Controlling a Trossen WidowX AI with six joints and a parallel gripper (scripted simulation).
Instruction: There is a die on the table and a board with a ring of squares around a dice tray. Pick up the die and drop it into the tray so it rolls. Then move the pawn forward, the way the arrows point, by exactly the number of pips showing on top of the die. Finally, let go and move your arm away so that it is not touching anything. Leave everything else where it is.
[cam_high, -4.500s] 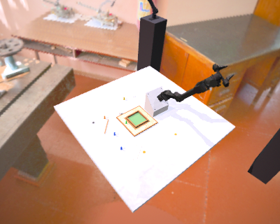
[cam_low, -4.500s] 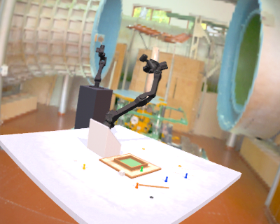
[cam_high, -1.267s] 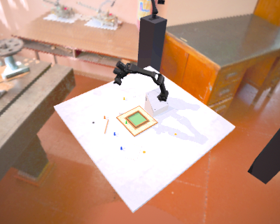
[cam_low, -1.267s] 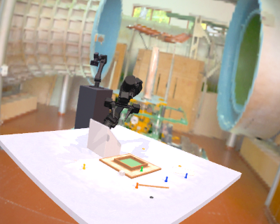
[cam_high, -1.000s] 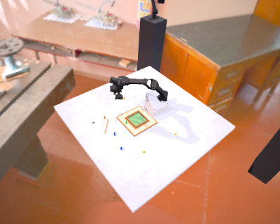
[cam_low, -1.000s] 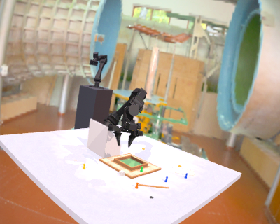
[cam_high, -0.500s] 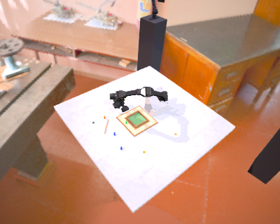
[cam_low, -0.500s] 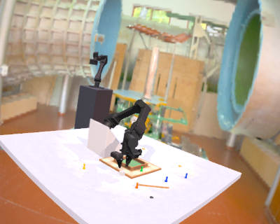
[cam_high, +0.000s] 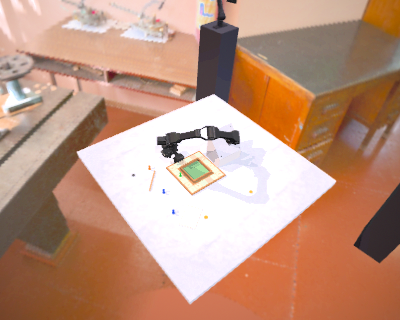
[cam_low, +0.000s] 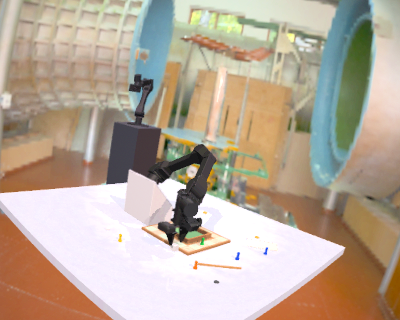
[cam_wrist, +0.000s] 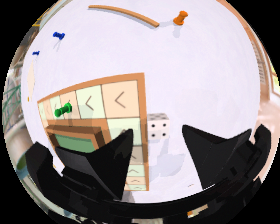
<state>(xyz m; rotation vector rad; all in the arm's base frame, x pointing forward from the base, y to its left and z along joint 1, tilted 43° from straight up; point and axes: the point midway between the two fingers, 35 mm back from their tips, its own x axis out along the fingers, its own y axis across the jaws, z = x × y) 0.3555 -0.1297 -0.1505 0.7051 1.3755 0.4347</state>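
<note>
Now: the white die 2 cm below my gripper tip. From my gripper tip the other things lie so: green tray: 16 cm to the left, 6 cm behind, 2 cm below; green pawn: 13 cm to the left, 5 cm ahead; yellow pawn: 18 cm behind, 14 cm to the right, 1 cm below.
</note>
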